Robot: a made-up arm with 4 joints.
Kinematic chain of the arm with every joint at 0, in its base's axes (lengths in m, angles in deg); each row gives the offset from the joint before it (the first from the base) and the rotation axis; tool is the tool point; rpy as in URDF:
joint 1: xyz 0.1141 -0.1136 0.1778 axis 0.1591 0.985 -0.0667
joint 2: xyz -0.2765 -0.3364 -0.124 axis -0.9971 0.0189 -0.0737
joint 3: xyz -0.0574 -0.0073 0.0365 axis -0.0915 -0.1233 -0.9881
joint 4: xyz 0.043 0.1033 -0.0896 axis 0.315 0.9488 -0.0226
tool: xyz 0.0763 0.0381 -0.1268 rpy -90 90 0
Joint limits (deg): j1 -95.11..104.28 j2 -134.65..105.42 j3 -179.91..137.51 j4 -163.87..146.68
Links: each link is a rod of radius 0.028 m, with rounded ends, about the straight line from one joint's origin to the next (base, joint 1, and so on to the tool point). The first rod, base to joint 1, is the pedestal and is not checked.
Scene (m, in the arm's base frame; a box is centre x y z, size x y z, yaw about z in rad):
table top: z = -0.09
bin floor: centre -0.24 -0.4 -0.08 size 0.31 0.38 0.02 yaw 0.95
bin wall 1: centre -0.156 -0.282 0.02 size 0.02 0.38 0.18 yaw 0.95
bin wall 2: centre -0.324 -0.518 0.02 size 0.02 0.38 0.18 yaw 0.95
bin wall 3: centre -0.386 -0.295 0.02 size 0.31 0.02 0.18 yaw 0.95
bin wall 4: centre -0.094 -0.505 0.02 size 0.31 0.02 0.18 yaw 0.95
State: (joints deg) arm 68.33 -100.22 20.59 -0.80
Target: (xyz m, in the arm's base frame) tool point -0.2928 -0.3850 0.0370
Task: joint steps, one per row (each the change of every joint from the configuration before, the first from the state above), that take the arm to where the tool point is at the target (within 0.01 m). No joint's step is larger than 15 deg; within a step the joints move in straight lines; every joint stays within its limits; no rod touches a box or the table.
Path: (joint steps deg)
1: 2.37 12.57 11.73 -1.71
2: 2.37 12.58 11.72 -1.72
3: 2.36 12.57 11.73 -1.71
4: -9.94 -1.22 11.70 -5.69
5: -9.94 -1.21 11.70 -5.69
6: -9.94 -1.22 11.70 -5.69

